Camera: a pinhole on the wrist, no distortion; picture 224 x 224 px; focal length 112.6 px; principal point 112.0 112.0 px. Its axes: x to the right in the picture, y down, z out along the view. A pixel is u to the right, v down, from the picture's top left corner.
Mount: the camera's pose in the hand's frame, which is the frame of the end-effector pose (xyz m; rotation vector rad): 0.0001 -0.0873 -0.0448 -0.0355 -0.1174 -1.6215
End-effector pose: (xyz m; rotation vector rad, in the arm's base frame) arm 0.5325 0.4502 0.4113 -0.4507 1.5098 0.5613
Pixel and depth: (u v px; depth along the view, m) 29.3 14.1 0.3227
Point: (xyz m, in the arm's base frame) 0.6122 0.7292 0.7112
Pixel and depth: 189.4 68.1 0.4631
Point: 1.0956 0.4199 0.6178
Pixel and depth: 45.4 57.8 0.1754
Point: 0.6039 0.5433 0.5031
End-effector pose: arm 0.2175 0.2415 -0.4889 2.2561 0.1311 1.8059
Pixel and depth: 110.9 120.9 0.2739
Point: 0.4459 0.2691 -0.5416
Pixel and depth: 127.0 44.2 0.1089
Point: 0.2680 0.3019 -0.5907
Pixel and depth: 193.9 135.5 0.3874
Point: 0.6164 0.5231 -0.6026
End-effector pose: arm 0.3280 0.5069 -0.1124 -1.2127 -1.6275 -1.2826
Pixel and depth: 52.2 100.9 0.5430
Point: 0.5960 0.9581 -0.2107
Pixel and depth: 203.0 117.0 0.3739
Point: 0.0012 0.8271 -0.3171
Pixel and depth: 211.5 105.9 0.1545
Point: 0.1380 0.6065 -0.2232
